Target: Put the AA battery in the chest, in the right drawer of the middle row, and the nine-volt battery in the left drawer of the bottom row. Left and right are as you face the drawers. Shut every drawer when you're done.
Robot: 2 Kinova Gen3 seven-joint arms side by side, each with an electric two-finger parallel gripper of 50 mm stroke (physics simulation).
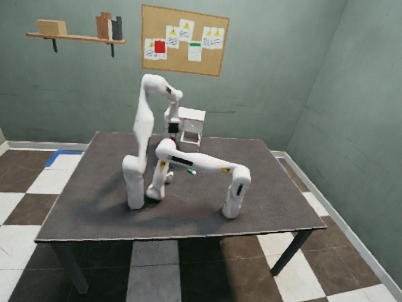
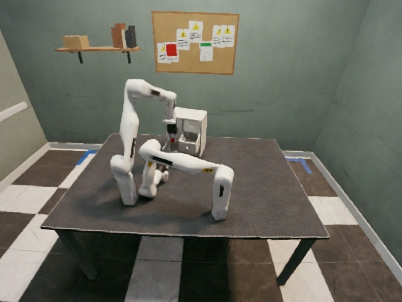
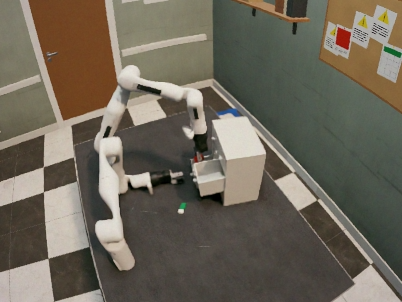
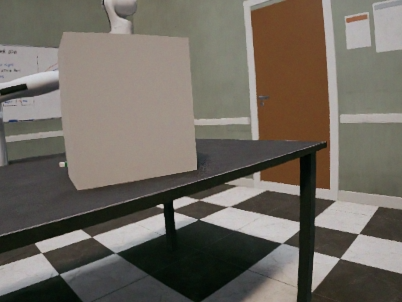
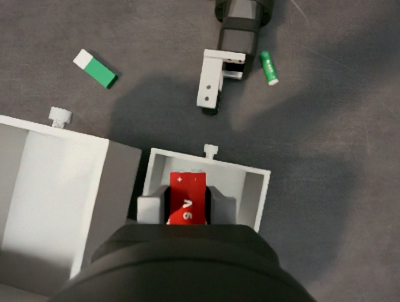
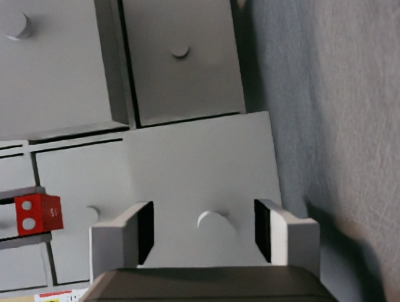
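Pixels of known places: left gripper, fingertip midpoint: [image 1: 173,140] [image 2: 173,140] [image 3: 198,158] [image 5: 187,199] [image 6: 44,213]; right gripper, fingertip midpoint: [image 3: 182,176] [image 5: 207,111] [image 6: 204,221]; left arm's base, origin of the base link: [image 1: 136,202] [image 2: 130,199]; right arm's base, origin of the base link: [image 1: 229,211] [image 2: 219,213] [image 3: 125,262].
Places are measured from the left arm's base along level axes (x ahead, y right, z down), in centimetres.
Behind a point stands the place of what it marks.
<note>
The white chest [image 1: 199,114] @(z -33.4, x 54.0, y 50.5 cm) [image 3: 244,172] @(z -23.4, x 51.3, y 53.8 cm) [image 4: 127,110] @(z -16.0, x 65.1, y 45.5 cm) has its middle-row right drawer [image 3: 210,184] @(z -18.1, x 36.6, y 47.2 cm) [image 5: 45,185] @(z -11.3, x 39.2, y 44.0 cm) pulled out. The bottom-row left drawer [image 5: 220,163] @(z -9.8, x 40.0, y 24.8 cm) [image 6: 195,165] @(z -5.3, x 38.3, y 29.4 cm) is also out; the middle-row left drawer [image 6: 80,172] @(z -17.1, x 49.5, y 33.8 cm) and bottom-row right drawer [image 6: 185,85] @(z -5.5, x 46.9, y 40.2 cm) are shut. My left gripper [image 3: 199,154] @(z -17.2, x 41.7, y 28.4 cm) [image 5: 187,199] @(z -17.2, x 41.7, y 28.4 cm) points down, shut on the red nine-volt battery [image 2: 172,140] @(z -18.3, x 40.6, y 28.0 cm) [image 5: 188,187] @(z -18.3, x 40.6, y 28.1 cm) [image 6: 40,215] @(z -16.5, x 39.7, y 27.9 cm), over the bottom left drawer. My right gripper [image 3: 182,177] @(z -5.2, x 33.5, y 25.0 cm) [image 6: 204,221] @(z -5.2, x 33.5, y 25.0 cm) is open and empty, facing that drawer's knob [image 6: 215,222] @(z -4.6, x 37.9, y 25.5 cm), short of it. The green AA battery [image 5: 269,68] @(z -1.4, x 28.2, y 14.7 cm) lies on the table beside my right gripper.
A green and white block [image 1: 191,171] @(z -1.1, x 23.4, y 40.0 cm) [image 3: 182,207] @(z -1.3, x 24.0, y 40.4 cm) [image 5: 95,69] @(z -1.3, x 24.0, y 40.3 cm) lies on the table [image 3: 210,250] @(z 0.0, x 22.2, y 69.3 cm) in front of the chest. The pulled-out middle drawer stands close beside my left gripper. My right forearm lies low over the table.
</note>
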